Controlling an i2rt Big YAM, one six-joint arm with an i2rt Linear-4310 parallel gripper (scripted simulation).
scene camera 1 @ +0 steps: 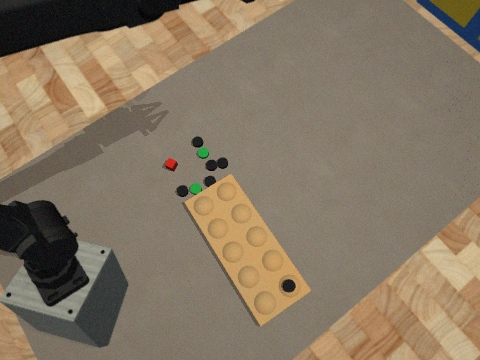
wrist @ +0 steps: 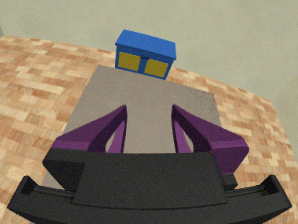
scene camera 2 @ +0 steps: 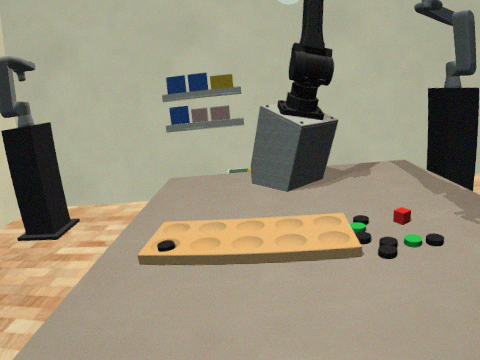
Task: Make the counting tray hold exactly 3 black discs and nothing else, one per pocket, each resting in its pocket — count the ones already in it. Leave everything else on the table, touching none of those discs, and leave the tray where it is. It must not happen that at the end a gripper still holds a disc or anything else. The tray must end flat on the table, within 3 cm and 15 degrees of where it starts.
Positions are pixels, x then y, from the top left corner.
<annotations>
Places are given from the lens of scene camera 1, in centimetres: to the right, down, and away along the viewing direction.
wooden counting tray (scene camera 1: 257, 264): 4, 22, 89
</annotations>
